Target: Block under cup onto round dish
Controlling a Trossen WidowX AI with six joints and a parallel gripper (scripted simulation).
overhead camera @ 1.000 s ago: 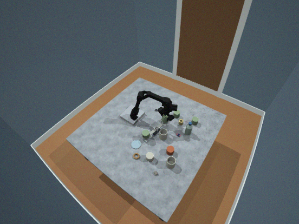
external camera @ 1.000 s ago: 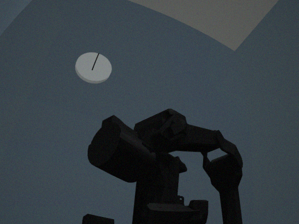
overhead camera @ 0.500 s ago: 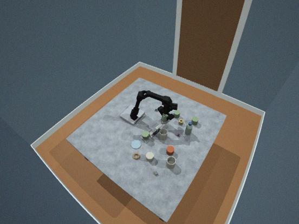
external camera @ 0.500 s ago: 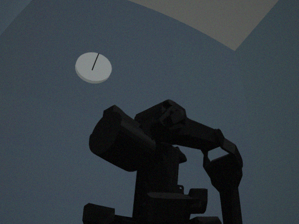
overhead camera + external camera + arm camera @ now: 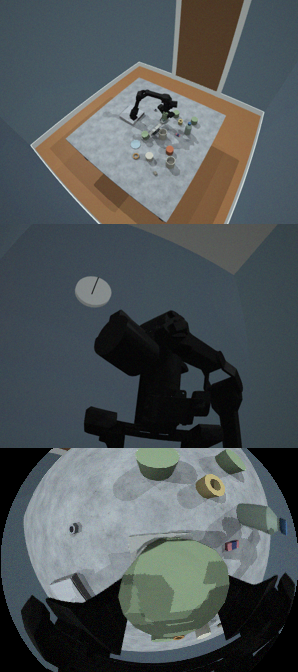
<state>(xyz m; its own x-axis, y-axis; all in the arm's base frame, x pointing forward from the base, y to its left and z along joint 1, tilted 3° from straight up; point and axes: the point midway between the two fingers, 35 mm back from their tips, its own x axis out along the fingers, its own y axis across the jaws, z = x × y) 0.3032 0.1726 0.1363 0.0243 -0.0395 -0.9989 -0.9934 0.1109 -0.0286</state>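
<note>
Now: gripper tip 10 mm past the teal block, 20 mm to the left of it and 40 mm above it. Also, from my gripper tip: green bottle: 250 mm ahead, 50 mm to the left, 20 mm below; then yellow ring: 120 mm ahead, 110 mm to the left, 110 mm below; then small balance: 20 mm behind, 140 mm to the right, 90 mm below.
</note>
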